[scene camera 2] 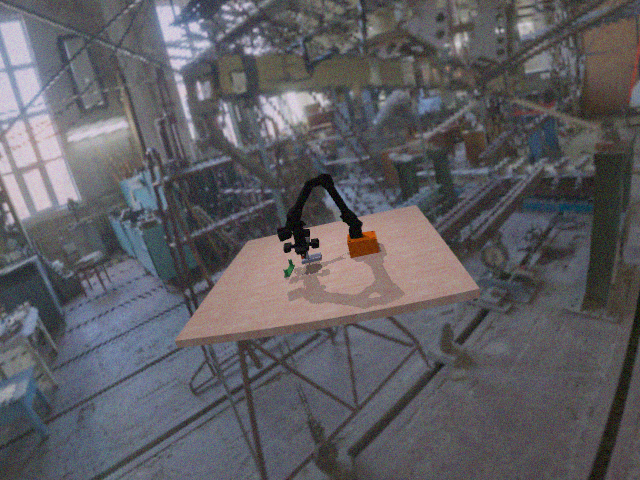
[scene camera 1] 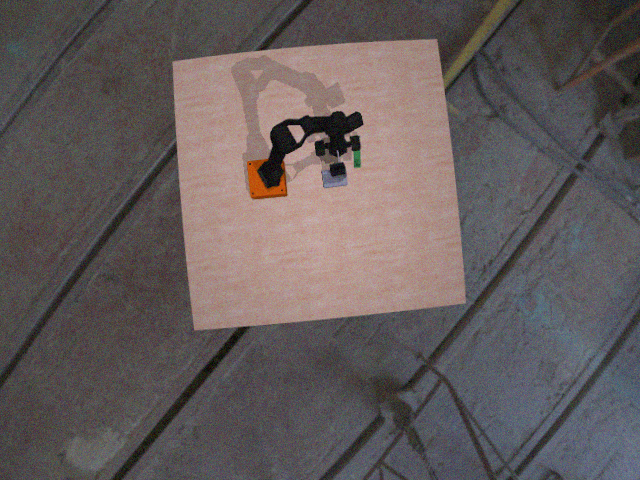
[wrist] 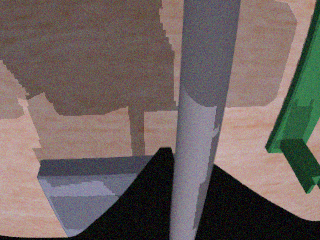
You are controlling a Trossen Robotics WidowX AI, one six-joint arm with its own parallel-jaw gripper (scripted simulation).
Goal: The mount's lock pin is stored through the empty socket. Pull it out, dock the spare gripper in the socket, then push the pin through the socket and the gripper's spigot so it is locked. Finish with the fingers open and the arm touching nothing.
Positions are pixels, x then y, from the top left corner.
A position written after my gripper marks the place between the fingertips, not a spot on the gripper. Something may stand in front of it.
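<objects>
My gripper (wrist: pixel 174 158): holding a lock pin (wrist: pixel 208 45).
</objects>
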